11 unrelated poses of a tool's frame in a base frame.
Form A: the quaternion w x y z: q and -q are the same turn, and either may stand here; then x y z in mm.
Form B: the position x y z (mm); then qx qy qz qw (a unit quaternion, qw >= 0). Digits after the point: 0 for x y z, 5 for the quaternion.
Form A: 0.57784, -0.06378, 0.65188, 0.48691, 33, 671, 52
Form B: 33, 671, 52, -0.06378, 0.65188, 0.48691, 0.57784
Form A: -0.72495, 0.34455, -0.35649, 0.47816, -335, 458, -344
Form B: -335, 458, -344, -0.34455, 0.35649, -0.47816, 0.72495
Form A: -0.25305, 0.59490, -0.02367, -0.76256, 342, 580, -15
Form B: 342, 580, -15, -0.59490, 0.02367, 0.76256, 0.25305
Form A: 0.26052, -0.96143, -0.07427, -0.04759, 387, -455, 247
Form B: 387, -455, 247, -0.96143, -0.07427, -0.04759, 0.26052
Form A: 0.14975, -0.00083, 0.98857, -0.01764, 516, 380, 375
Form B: 516, 380, 375, -0.00083, 0.98857, -0.01764, 0.14975
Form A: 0.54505, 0.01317, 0.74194, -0.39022, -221, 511, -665
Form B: -221, 511, -665, 0.01317, 0.74194, -0.39022, 0.54505
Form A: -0.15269, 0.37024, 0.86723, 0.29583, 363, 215, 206
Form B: 363, 215, 206, -0.37024, -0.86723, -0.29583, 0.15269
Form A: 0.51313, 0.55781, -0.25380, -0.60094, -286, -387, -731
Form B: -286, -387, -731, 0.55781, -0.25380, -0.60094, 0.51313
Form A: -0.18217, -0.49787, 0.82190, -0.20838, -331, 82, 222
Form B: -331, 82, 222, 0.49787, -0.82190, 0.20838, 0.18217
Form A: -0.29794, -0.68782, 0.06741, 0.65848, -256, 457, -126
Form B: -256, 457, -126, 0.68782, -0.06741, -0.65848, 0.29794
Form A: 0.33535, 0.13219, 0.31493, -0.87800, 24, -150, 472
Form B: 24, -150, 472, 0.13219, 0.31493, -0.87800, 0.33535
